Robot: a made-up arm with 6 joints.
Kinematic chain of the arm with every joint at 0, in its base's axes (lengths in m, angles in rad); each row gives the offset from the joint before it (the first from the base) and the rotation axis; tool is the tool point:
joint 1: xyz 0 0 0.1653 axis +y
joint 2: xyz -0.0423 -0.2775 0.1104 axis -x
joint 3: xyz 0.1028 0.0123 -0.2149 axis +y
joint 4: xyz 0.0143 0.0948 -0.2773 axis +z
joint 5: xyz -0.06 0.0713 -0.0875 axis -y
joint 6: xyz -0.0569 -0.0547 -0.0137 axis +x
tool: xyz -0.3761 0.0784 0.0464
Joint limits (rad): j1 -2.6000..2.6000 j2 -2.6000..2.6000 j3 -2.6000..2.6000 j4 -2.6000..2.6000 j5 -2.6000..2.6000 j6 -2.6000..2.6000
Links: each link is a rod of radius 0.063 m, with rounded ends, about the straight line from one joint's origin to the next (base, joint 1, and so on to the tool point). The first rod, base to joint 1, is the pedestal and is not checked.
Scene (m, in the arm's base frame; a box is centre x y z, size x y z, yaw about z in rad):
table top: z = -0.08
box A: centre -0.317 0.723 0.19 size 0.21 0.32 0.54 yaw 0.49
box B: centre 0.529 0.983 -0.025 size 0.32 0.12 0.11 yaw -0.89
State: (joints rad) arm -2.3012 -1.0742 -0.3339 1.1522 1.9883 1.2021
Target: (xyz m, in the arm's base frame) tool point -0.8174 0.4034 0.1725
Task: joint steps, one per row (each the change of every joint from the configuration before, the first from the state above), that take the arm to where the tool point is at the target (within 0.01 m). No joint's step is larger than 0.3 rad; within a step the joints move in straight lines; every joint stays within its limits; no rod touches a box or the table.
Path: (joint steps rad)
1: 0.2236 -0.1485 -0.1523 0.0609 -0.0571 0.1356
2: 0.2235 -0.1484 -0.1523 0.0609 -0.0572 0.1355
3: 0.2236 -0.1485 -0.1523 0.0609 -0.0571 0.1356
4: -0.2119 -0.1460 0.0705 -0.0567 0.1161 -0.1408
5: -0.2118 -0.1461 0.0705 -0.0568 0.1162 -0.1407
6: -0.2118 -0.1460 0.0705 -0.0567 0.1161 -0.1407

